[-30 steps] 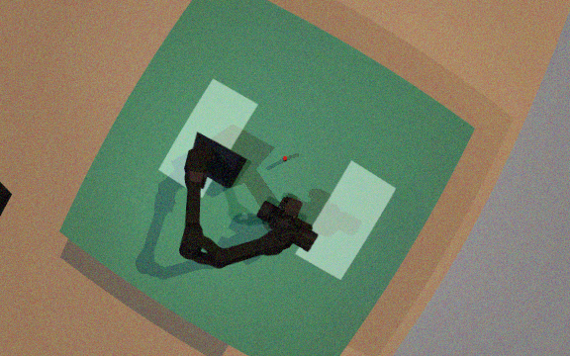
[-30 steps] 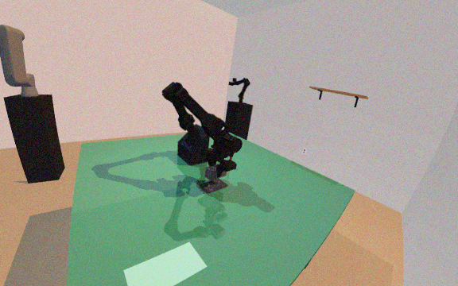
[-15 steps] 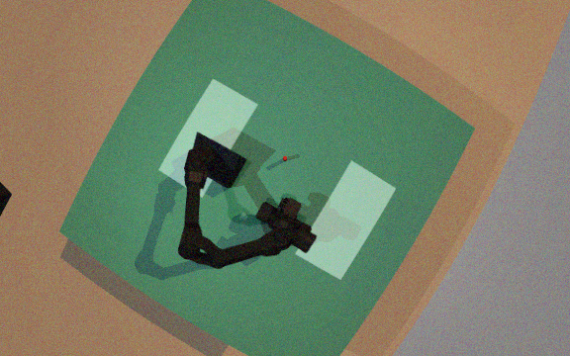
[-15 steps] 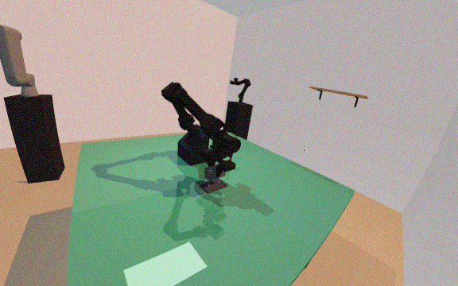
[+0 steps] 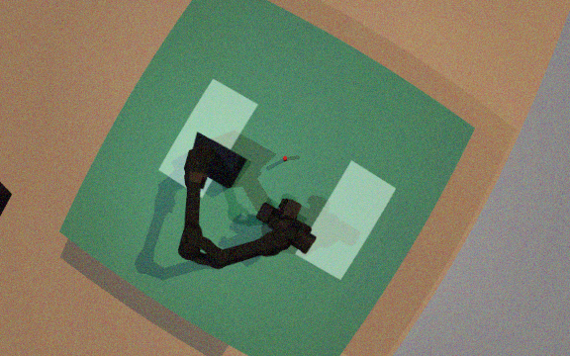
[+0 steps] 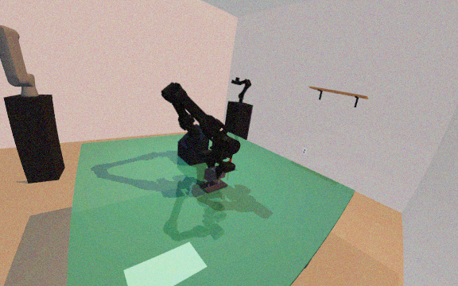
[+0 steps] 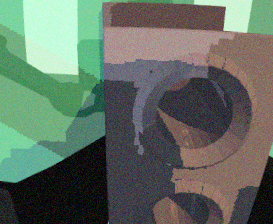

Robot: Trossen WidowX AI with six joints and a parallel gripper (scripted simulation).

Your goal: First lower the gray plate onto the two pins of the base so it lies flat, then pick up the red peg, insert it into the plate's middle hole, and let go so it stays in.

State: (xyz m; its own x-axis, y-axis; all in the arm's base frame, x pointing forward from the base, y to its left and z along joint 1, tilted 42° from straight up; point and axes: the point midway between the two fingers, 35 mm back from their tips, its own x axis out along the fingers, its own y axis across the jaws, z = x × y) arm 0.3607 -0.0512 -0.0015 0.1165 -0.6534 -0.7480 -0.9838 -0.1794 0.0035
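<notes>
The dark base is 50 mm below my gripper tip. Round my gripper tip: gray plate 30 mm above; then red peg 180 mm to the left, 130 mm behind, 10 mm below.
</notes>
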